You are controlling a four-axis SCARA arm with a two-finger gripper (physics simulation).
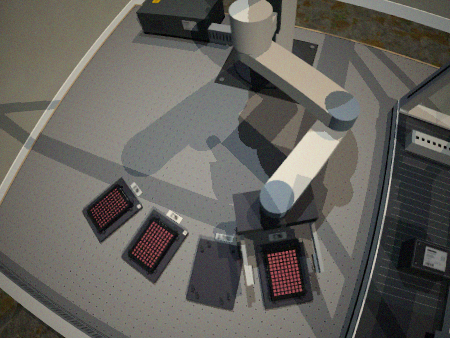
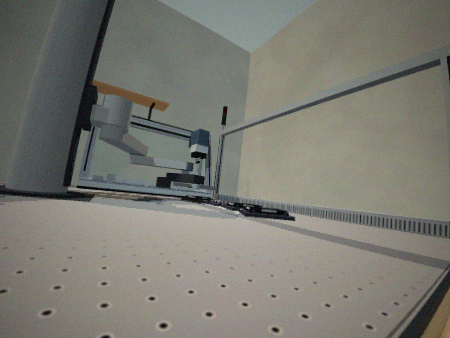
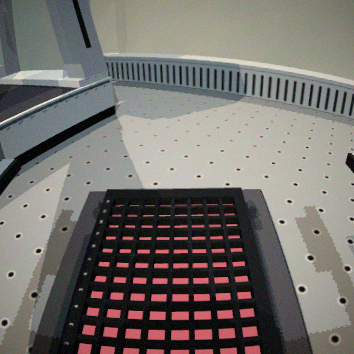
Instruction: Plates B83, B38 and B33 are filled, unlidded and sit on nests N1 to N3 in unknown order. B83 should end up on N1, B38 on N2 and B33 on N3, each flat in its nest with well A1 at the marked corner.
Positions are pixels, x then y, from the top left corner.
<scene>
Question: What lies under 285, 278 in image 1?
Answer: A filled plate.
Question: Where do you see a nest N1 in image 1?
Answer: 260, 249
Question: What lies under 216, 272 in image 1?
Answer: An out nest.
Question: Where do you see a nest N2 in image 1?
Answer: At 176, 244
</scene>
